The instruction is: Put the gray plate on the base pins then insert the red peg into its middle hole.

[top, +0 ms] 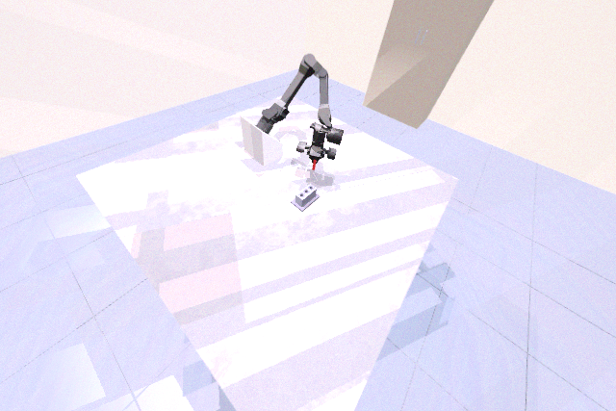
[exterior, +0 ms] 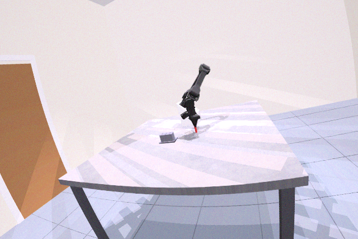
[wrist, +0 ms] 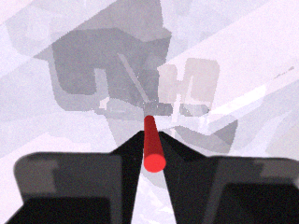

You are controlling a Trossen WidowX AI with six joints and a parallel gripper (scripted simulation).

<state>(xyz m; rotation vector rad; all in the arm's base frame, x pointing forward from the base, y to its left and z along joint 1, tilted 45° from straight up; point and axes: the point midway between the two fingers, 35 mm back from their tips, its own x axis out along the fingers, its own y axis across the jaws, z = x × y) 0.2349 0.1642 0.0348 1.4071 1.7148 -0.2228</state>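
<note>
Now: the gray plate 110 mm ahead of my gripper tip and 180 mm to the right of it. Also, from my gripper tip: dark base (110 mm ahead, 180 mm to the right, 30 mm below); red peg (right at my gripper tip).
</note>
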